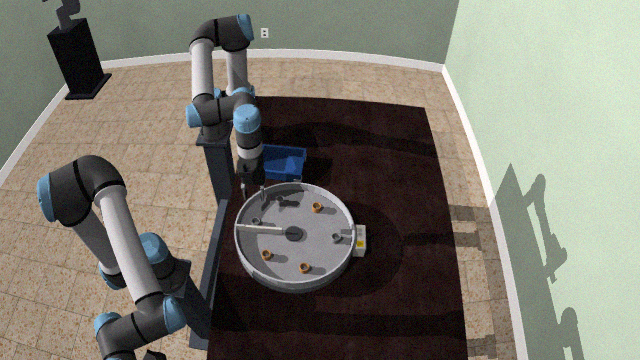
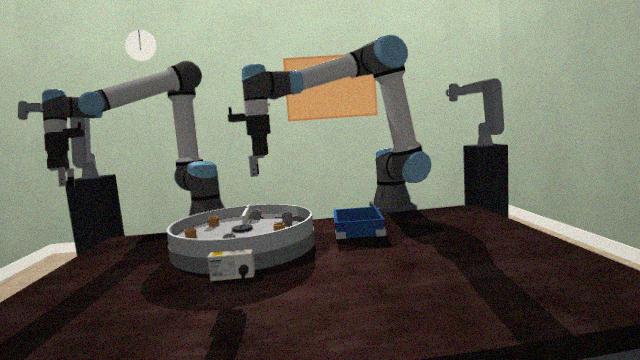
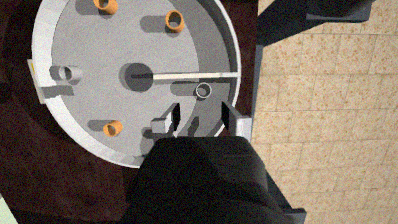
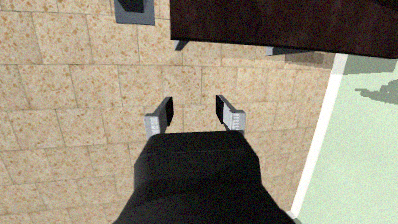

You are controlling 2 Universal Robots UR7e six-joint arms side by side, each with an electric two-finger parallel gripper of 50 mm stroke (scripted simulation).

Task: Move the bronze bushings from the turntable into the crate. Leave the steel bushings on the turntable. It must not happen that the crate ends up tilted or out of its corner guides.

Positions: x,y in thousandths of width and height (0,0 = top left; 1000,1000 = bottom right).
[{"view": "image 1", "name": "blue crate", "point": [449,449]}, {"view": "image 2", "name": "my left gripper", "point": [399,488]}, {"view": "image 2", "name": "my right gripper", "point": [105,518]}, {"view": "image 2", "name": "blue crate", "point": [559,618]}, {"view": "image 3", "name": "my left gripper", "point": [504,493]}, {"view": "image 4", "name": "my right gripper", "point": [489,467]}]
